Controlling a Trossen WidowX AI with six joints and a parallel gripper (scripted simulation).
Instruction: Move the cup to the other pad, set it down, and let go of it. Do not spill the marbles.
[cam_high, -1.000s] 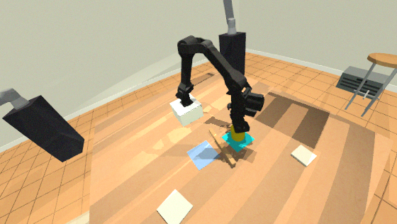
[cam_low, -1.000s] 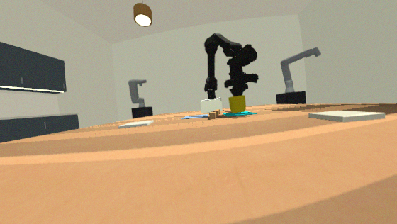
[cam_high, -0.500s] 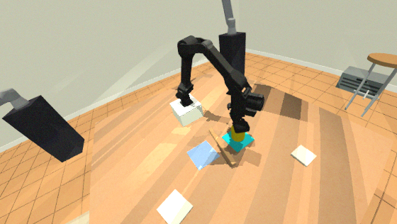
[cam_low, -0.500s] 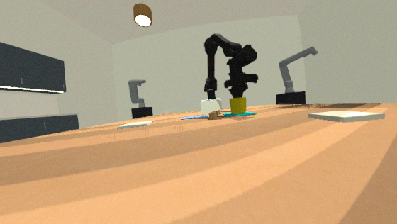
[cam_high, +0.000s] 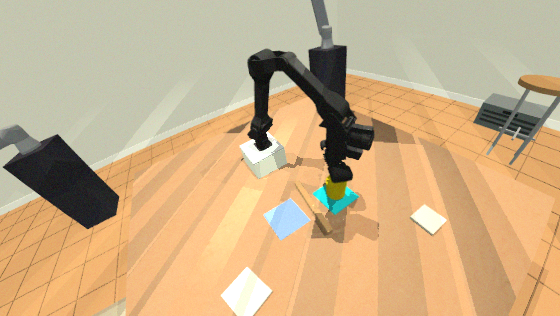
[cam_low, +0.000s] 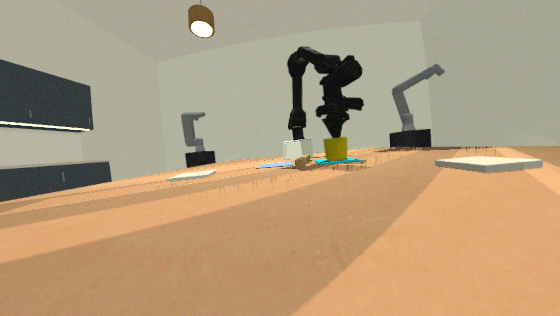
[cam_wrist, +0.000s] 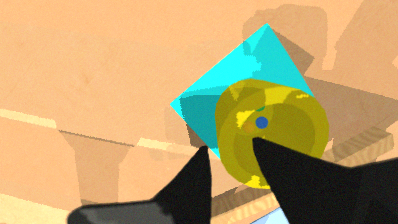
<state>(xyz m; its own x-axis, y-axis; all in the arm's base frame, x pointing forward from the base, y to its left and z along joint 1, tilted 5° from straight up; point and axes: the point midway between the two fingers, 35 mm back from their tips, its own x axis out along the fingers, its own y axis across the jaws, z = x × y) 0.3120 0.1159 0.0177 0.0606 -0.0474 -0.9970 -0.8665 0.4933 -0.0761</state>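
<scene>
Right now the yellow cup is 20 mm ahead of my gripper tip, 10 mm to the right of it and 30 mm below it. From my gripper tip the other things lie so: thin wooden bar (10 mm ahead, 110 mm to the right, 60 mm below); blue marble (30 mm ahead, 30 mm to the right, 50 mm below); cyan pad (30 mm ahead, 20 mm to the right, 70 mm below).
</scene>
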